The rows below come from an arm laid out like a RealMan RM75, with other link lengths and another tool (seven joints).
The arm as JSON. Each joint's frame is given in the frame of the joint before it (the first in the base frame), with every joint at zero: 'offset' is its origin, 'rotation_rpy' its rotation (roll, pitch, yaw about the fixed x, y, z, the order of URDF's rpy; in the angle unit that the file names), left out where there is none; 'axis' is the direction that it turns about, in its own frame. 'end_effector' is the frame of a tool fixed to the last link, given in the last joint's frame.
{
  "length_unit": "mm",
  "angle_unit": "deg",
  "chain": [
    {
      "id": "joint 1",
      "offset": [
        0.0,
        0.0,
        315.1
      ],
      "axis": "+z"
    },
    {
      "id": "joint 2",
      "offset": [
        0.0,
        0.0,
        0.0
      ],
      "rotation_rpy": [
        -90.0,
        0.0,
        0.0
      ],
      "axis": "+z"
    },
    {
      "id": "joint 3",
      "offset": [
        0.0,
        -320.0,
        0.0
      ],
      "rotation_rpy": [
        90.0,
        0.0,
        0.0
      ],
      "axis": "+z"
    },
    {
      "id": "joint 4",
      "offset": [
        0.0,
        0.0,
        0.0
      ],
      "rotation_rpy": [
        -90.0,
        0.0,
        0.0
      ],
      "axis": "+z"
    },
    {
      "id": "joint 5",
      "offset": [
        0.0,
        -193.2,
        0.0
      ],
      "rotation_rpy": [
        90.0,
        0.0,
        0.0
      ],
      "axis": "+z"
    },
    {
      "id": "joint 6",
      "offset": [
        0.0,
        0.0,
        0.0
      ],
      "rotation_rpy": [
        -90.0,
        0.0,
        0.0
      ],
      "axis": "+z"
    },
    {
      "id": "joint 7",
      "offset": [
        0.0,
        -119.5,
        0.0
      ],
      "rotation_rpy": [
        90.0,
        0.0,
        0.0
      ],
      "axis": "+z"
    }
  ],
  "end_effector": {
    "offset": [
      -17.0,
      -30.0,
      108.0
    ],
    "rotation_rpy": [
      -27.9,
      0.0,
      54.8
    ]
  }
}
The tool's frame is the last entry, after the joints.
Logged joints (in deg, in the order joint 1, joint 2, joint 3, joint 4, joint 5, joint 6, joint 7), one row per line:
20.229 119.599 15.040 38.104 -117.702 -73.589 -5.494
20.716 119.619 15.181 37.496 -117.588 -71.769 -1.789
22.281 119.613 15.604 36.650 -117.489 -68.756 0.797
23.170 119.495 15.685 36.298 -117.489 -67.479 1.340
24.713 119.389 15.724 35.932 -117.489 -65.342 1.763
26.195 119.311 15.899 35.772 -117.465 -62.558 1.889
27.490 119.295 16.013 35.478 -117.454 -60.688 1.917
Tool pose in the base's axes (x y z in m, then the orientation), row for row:
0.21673 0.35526 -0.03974 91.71 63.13 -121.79
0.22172 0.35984 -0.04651 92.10 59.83 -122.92
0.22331 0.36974 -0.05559 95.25 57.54 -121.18
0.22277 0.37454 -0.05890 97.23 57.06 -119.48
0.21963 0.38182 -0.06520 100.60 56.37 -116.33
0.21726 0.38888 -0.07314 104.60 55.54 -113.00
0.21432 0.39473 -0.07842 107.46 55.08 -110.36
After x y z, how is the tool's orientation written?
As angles about the fixed x, y, z axes (roll, pitch, yaw), in degrees.
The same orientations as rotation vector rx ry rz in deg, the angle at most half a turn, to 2 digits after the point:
-108.16 62.67 123.14
-106.51 67.71 123.80
-106.77 71.97 122.54
-107.73 73.06 121.51
-109.71 74.51 119.71
-111.70 76.35 117.19
-113.43 77.21 115.35

